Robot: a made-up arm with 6 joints.
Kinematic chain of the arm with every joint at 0, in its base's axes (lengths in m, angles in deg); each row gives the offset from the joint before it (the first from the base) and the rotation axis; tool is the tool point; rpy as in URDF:
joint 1: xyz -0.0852 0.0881 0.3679 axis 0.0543 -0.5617 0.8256
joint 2: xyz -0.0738 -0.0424 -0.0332 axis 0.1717 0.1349 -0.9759
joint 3: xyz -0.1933 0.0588 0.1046 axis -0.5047 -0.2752 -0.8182
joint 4: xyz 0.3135 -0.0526 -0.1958 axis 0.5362 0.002 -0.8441
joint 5: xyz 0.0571 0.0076 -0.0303 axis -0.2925 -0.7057 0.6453
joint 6: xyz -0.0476 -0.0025 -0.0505 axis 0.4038 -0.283 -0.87
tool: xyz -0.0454 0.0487 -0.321 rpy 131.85 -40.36 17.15
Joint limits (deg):
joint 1: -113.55..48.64
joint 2: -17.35..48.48
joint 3: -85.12..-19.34
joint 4: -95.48..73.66
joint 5: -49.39..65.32
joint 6: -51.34..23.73
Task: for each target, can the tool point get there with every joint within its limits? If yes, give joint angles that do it. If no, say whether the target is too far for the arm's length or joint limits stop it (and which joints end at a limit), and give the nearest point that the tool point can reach.
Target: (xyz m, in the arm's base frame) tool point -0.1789 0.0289 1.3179
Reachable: no: joint limits stop it (at a limit: joint 2, joint 3, joint 4, joint 5) | nearest point -0.2666 0.6501 0.6446 | short by 0.920 m
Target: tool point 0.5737 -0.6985 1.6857
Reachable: no: too far | nearest point 0.5493 0.2458 0.3163 | short by 1.664 m
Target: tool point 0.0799 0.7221 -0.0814
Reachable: yes | joints -82.29 -8.35 -75.00 -34.36 45.51 -25.66
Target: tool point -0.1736 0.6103 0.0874
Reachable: yes | joints -1.74 30.28 -45.57 23.94 -21.97 -13.91
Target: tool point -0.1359 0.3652 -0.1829
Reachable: yes | joints 34.53 7.67 -39.18 -32.54 1.65 15.22
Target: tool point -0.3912 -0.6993 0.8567
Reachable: no: joint limits stop it (at a limit: joint 3, joint 4, joint 5, joint 6) | nearest point -0.3488 -0.1017 0.1536 | short by 0.924 m
